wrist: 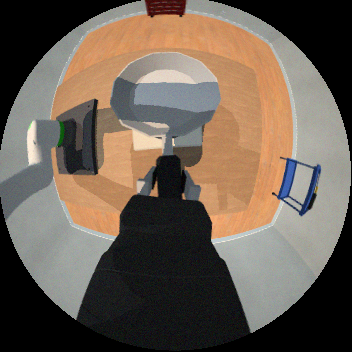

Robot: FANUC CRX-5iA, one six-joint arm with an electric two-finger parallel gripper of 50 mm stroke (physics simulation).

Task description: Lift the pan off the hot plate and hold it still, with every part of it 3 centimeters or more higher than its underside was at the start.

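Pixels of known places: gripper, fingertip midpoint: (pixel 168 174); arm's base, link origin: (pixel 66 132).
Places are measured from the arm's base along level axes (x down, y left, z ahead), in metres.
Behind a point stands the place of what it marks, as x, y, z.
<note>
The grey pan (pixel 175 94) {-0.189, -0.043, 0.564} is in the upper middle of the wrist view, with its round bowl facing the camera and its black handle (pixel 169 172) {-0.254, -0.181, 0.546} pointing down the view to my gripper. My gripper (pixel 168 174) {-0.241, -0.188, 0.544} is shut on the handle, with one grey finger on each side. The pan is held above the pale hot plate (pixel 146 141) {-0.036, -0.131, 0.470} and looks apart from it. Part of the hot plate shows below the pan's near rim; the pan hides the rest. The pan's underside and the exact height of the gap are hidden.
The robot's white and grey arm base (pixel 42 137) {-0.190, -0.028, 0.062} stands on a dark mounting plate (pixel 90 150) {0.002, -0.129, 0.188} at the left. A blue cart (pixel 287 180) is on the floor at the right. A dark red object (pixel 165 7) is at the top edge. Shadows fall on the wooden table (pixel 245 125) {0.026, -0.057, 0.900}.
</note>
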